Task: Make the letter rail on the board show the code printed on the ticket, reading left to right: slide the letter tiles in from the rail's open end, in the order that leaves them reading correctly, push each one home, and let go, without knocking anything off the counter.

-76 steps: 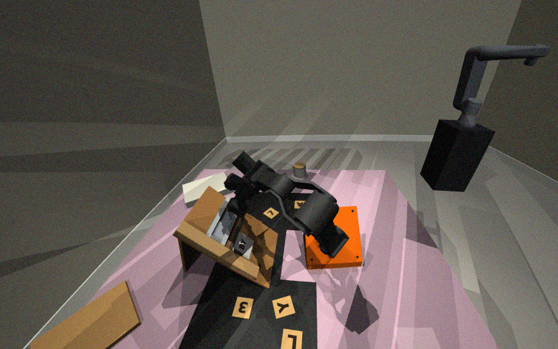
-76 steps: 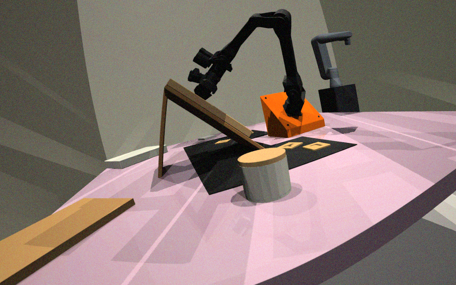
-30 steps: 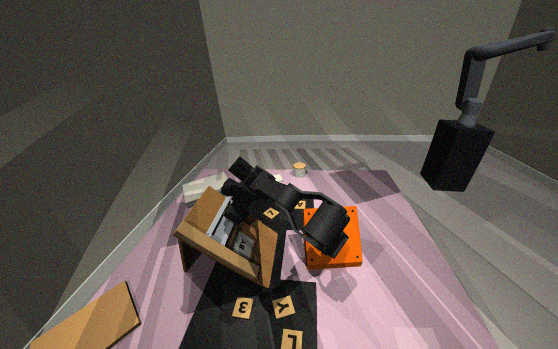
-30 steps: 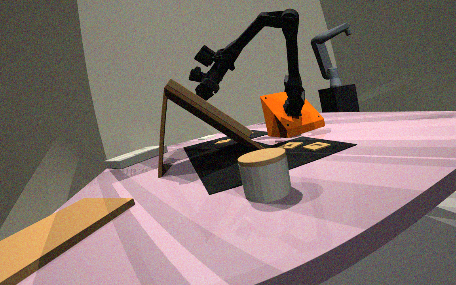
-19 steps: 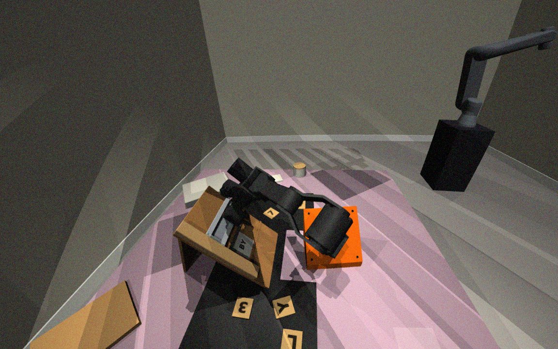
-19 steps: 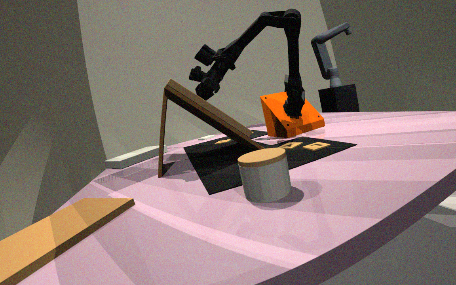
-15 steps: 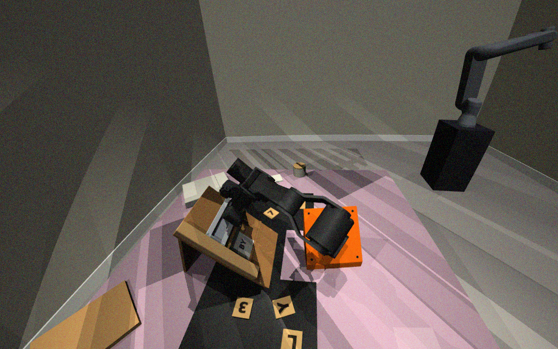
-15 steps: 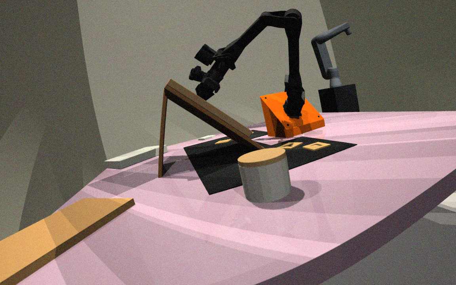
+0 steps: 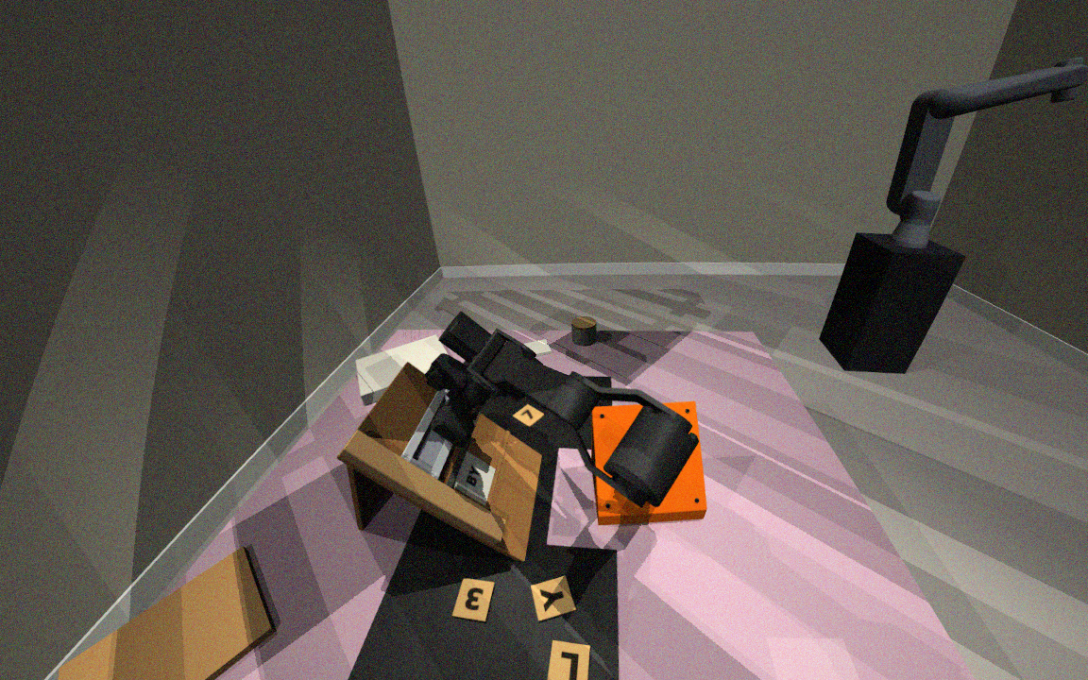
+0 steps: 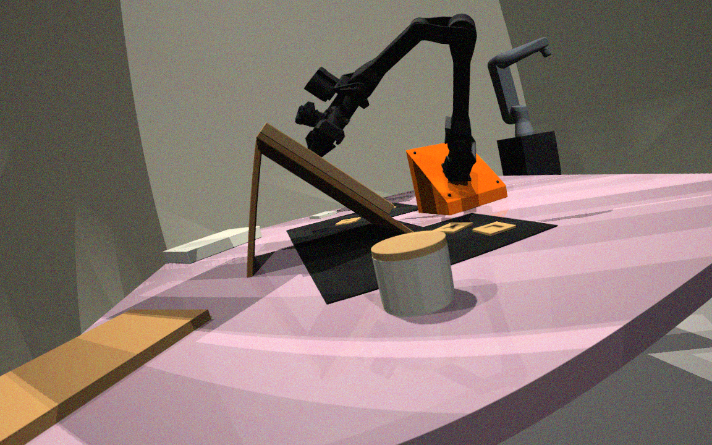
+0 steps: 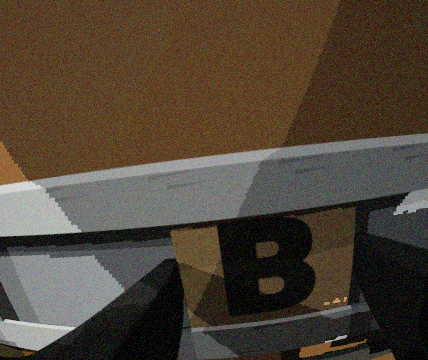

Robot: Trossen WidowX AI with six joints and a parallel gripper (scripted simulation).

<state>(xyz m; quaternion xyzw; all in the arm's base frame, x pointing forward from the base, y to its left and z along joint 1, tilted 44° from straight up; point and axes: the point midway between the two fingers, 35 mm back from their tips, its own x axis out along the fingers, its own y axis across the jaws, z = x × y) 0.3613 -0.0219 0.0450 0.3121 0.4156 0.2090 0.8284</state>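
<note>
Now: gripper tip 7 cm past the white ticket, 7 cm above it and 6 cm to the right of it. Also, from my gripper tip: black mat: 18 cm below, 17 cm behind; b tile: right at my gripper tip; 7 tile: 21 cm to the right, 17 cm below, 10 cm behind.
</note>
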